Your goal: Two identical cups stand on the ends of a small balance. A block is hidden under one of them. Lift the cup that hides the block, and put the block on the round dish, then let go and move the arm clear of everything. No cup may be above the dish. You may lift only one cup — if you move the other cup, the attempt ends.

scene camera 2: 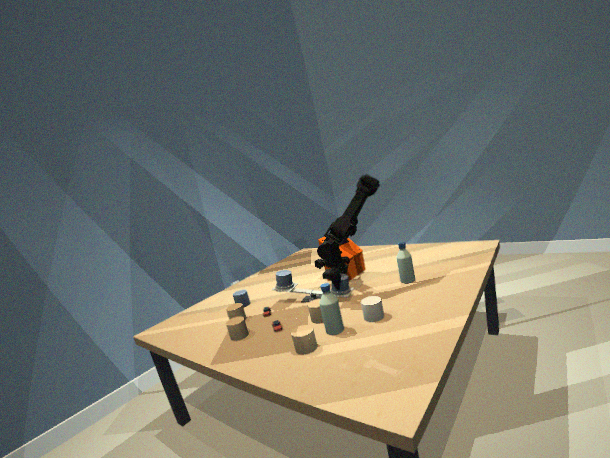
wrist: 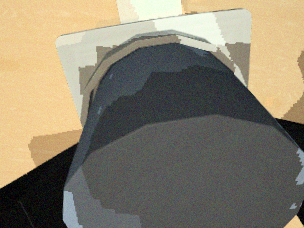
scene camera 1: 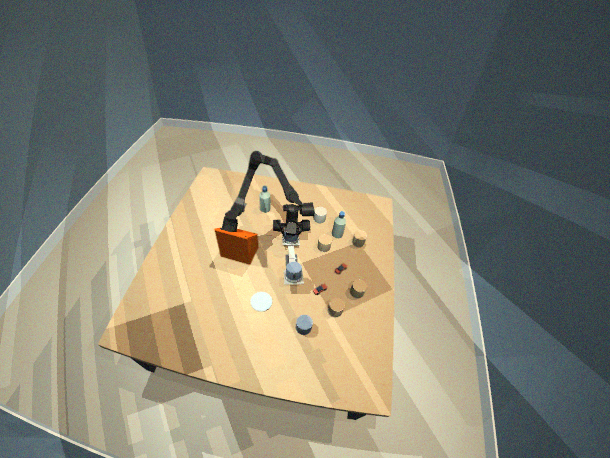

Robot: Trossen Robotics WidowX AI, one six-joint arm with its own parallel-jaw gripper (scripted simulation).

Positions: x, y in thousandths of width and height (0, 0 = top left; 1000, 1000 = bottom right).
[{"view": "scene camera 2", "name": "gripper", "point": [558, 626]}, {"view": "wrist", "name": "gripper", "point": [564, 603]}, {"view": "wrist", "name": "pale beam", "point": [285, 248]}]
